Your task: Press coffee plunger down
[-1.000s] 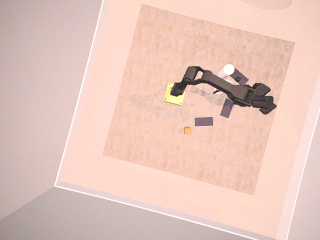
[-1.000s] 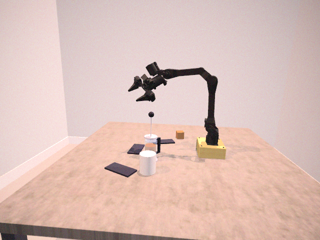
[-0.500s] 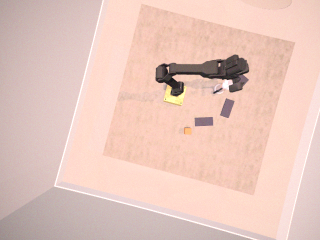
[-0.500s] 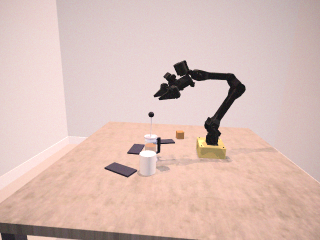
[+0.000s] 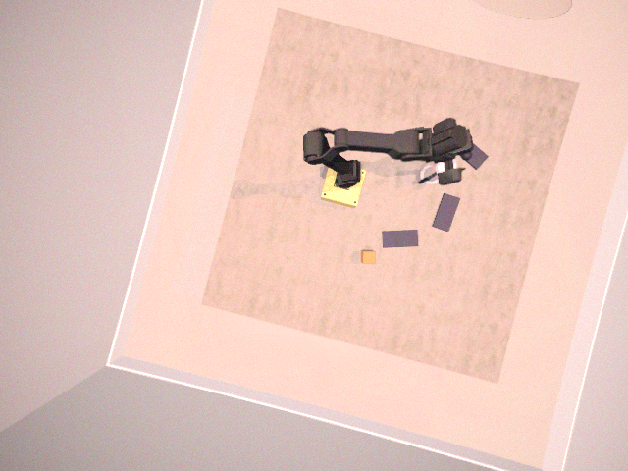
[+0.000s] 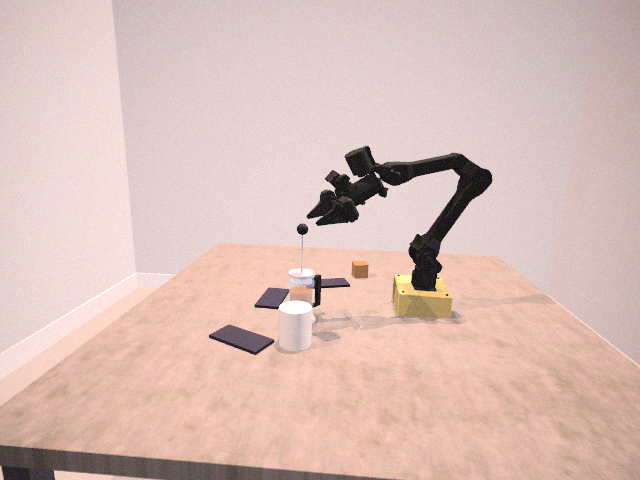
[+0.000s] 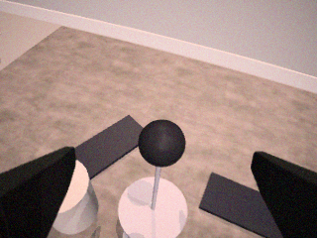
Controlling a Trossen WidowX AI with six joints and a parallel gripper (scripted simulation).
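Right now my gripper tip is 15 cm above the coffee press and 1 cm short of it.
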